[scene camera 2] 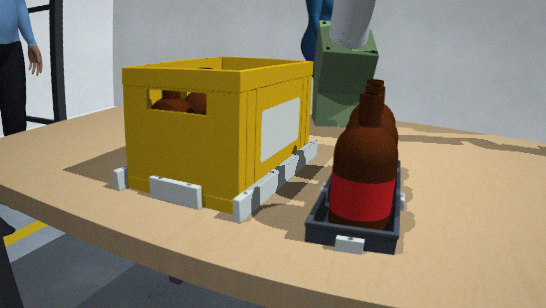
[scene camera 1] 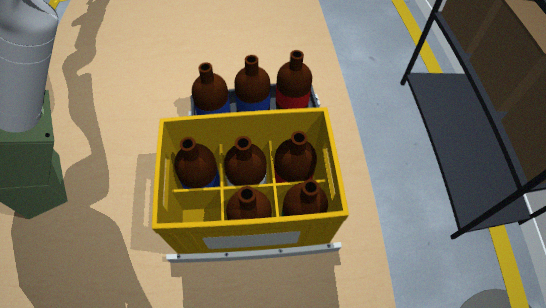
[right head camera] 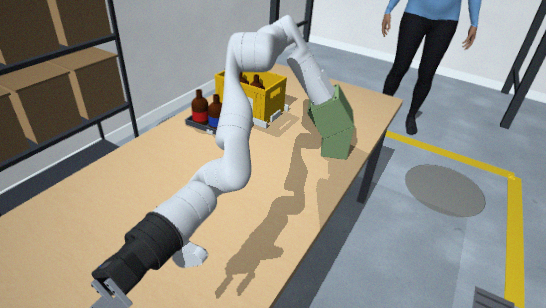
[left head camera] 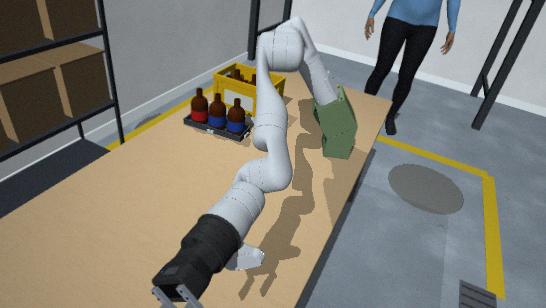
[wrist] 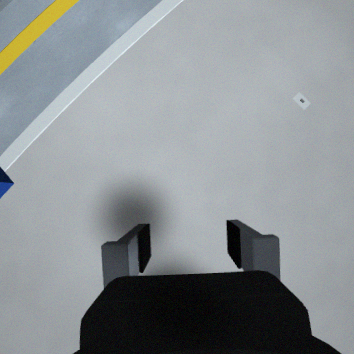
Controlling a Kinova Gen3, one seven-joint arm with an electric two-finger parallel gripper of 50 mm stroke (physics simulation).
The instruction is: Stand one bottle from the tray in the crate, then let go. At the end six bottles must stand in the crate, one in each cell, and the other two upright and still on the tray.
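Places are measured from the arm's base along level axes (x right, y ahead, z up), in metres.
Pixels of known places: gripper, fingertip midpoint: (wrist: 188,237); arm's base, origin of the base link: (scene camera 2: 348,36) (scene camera 1: 15,112) (right head camera: 323,97) (left head camera: 327,98).
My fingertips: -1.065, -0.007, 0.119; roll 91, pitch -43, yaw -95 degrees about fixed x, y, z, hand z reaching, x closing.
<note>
For each thing: its top centre in the pictures, then the offset to it from my fingertips, as dx, dy, dz.
- red-labelled bottle, middle of its top: (scene camera 2: 371,93) (scene camera 1: 297,54) (left head camera: 199,89) (right head camera: 198,90) +0.980, +0.524, -0.185
- yellow crate, middle of its top: (scene camera 1: 245,163) (scene camera 2: 228,61) (left head camera: 250,75) (right head camera: 251,75) +1.203, +0.393, -0.171
Three brown bottles stand upright on the dark tray (left head camera: 200,127) (scene camera 2: 325,235): a red-labelled bottle (left head camera: 199,107) (scene camera 1: 294,82) (scene camera 2: 365,160) at one end, a blue-labelled bottle (left head camera: 217,112) (scene camera 1: 252,87) in the middle and another blue-labelled bottle (left head camera: 236,117) (scene camera 1: 210,95) at the other end. The yellow crate (right head camera: 272,102) (scene camera 1: 250,114) (scene camera 2: 185,145) beside the tray holds three bottles in its row nearest the tray and two in the other row. The near-left cell in scene camera 1 is empty. My gripper (wrist: 188,237) is open and empty, far from tray and crate.
White strips (scene camera 1: 255,251) (scene camera 2: 175,191) line the crate's base. The green arm base (left head camera: 337,125) (right head camera: 332,122) (scene camera 2: 345,75) stands on the table near the crate. A shelf rack with boxes (left head camera: 85,75) stands beyond the table's side. A person (left head camera: 405,55) stands behind the table.
</note>
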